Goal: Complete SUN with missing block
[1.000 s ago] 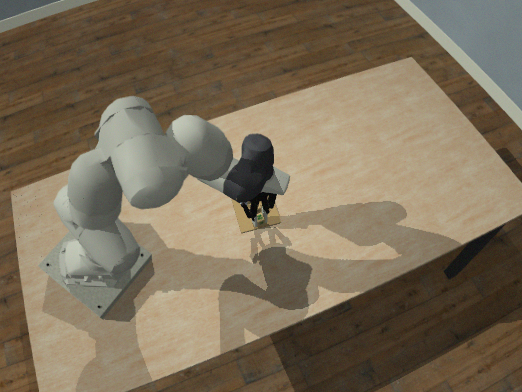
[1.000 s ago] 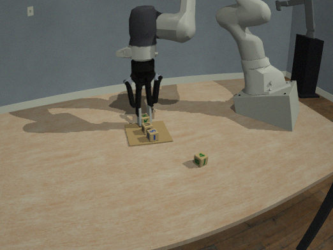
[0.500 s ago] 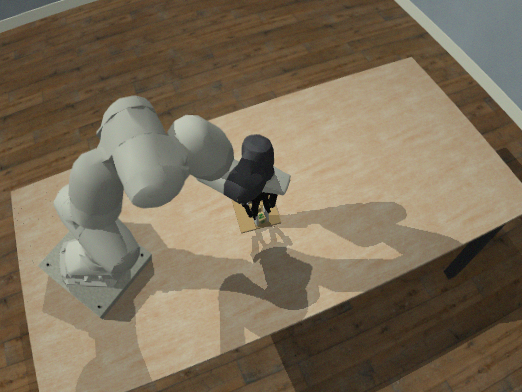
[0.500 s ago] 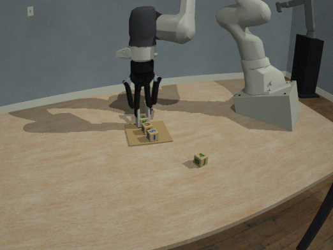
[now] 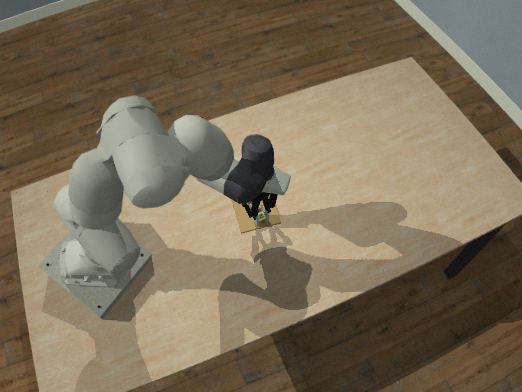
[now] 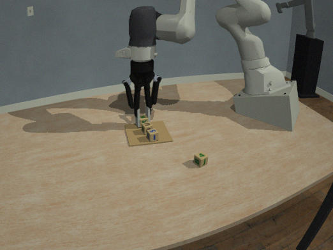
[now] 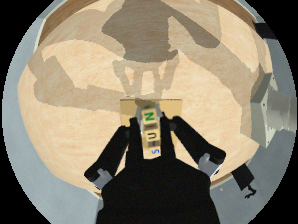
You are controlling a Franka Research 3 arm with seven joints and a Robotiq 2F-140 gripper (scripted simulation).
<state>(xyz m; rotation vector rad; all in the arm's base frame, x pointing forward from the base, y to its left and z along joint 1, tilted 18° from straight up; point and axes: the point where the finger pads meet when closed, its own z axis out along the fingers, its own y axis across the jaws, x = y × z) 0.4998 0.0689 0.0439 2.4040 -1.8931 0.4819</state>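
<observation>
The N block lies 2 cm below my hand. From my hand the other things lie so: U block: 1 cm behind, 5 cm to the left, 2 cm below; mat: 1 cm behind, 5 cm to the left, 4 cm below.
</observation>
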